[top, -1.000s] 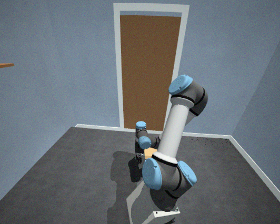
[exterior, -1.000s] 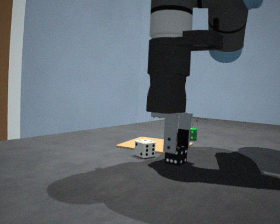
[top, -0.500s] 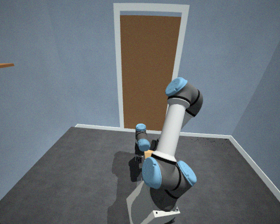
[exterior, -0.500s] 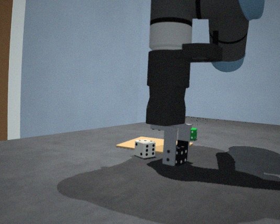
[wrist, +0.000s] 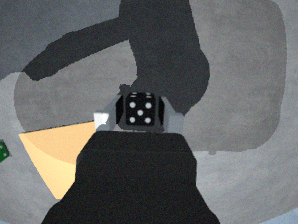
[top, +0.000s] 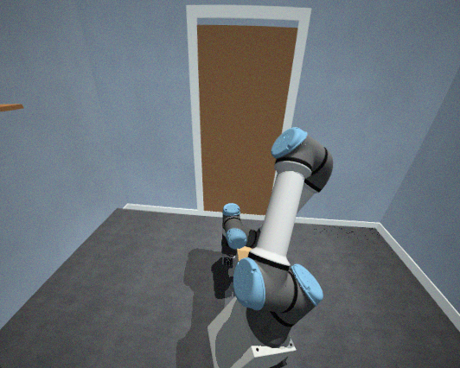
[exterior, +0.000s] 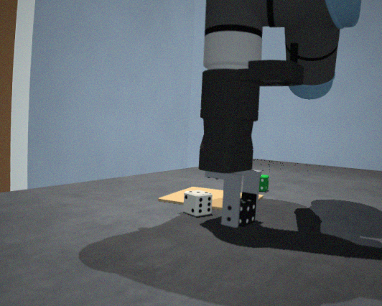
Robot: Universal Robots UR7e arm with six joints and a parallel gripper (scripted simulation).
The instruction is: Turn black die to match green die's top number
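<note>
Now: the black die right at my hand. Round my hand: white die 70 mm ahead, 20 mm to the right; then tan mat 80 mm ahead, 120 mm to the right, 20 mm below; then green die 40 mm ahead, 270 mm to the right.
</note>
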